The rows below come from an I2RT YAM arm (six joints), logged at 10 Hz.
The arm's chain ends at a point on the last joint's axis. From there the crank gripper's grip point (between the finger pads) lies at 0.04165 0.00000 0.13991 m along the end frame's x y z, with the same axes.
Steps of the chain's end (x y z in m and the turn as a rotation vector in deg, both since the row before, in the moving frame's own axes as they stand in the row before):
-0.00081, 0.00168, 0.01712, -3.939, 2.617, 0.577
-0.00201, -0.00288, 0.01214, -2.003, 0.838, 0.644
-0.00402, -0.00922, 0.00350, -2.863, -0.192, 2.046
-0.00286, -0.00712, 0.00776, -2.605, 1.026, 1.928
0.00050, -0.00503, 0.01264, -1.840, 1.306, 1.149
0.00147, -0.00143, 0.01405, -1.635, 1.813, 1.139
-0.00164, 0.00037, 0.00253, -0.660, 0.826, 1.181
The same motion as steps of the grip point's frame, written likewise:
0.00548, 0.01167, 0.01473, -3.939, 2.617, 0.577
0.00000, 0.00248, 0.01142, -2.003, 0.838, 0.644
-0.00464, -0.00075, 0.00343, -2.863, -0.192, 2.046
-0.00049, 0.00066, 0.00682, -2.605, 1.026, 1.928
0.00362, 0.00031, 0.01157, -1.840, 1.306, 1.149
0.00583, 0.00341, 0.01259, -1.635, 1.813, 1.139
0.00035, 0.00286, 0.00190, -0.660, 0.826, 1.181

